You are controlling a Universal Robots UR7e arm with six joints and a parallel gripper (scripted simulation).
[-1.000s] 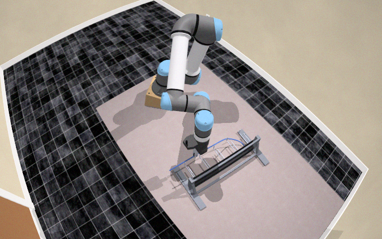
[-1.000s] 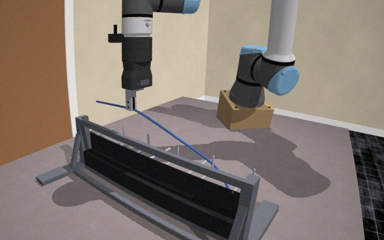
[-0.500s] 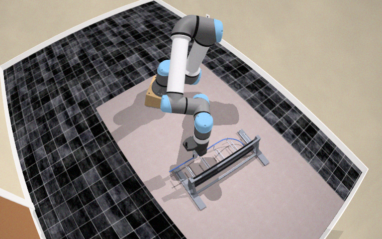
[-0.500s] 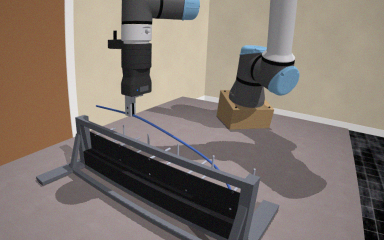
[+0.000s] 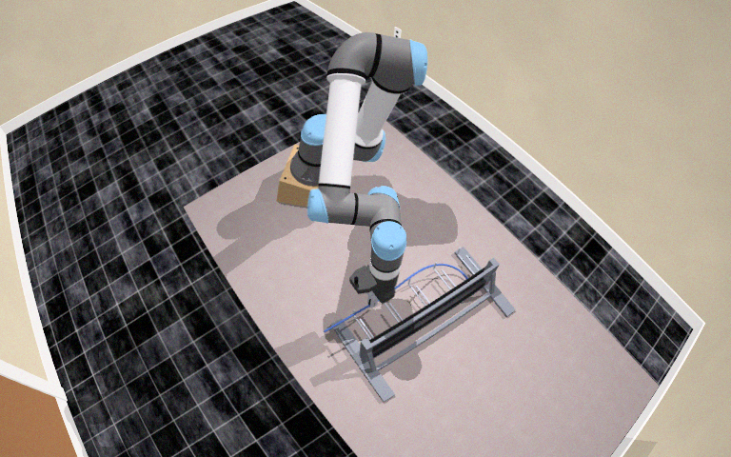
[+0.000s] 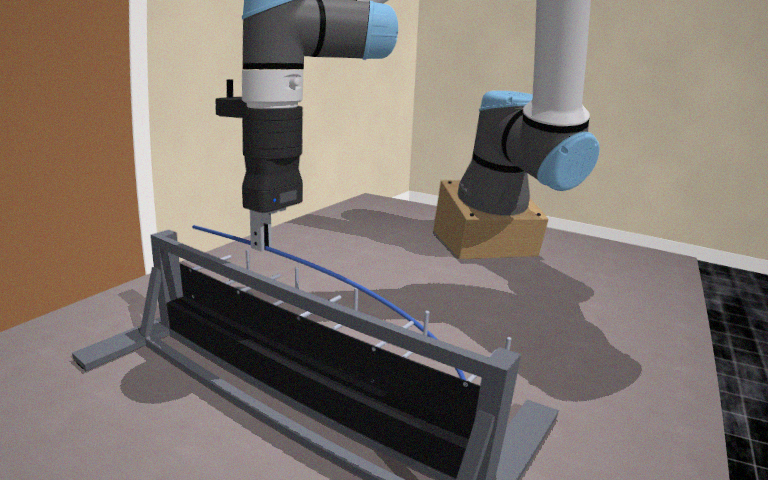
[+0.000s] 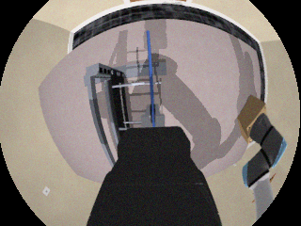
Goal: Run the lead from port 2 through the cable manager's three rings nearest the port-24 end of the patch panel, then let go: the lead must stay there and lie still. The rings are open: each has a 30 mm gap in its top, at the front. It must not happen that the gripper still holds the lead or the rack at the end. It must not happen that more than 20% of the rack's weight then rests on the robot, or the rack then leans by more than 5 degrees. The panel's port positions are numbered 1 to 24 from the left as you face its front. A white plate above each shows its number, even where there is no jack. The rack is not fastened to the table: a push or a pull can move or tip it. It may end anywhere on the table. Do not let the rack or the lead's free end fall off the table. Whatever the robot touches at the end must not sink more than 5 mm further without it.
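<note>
My gripper is now 15 cm to the right of the rack, 10 cm short of it and 7 cm above it.
</note>
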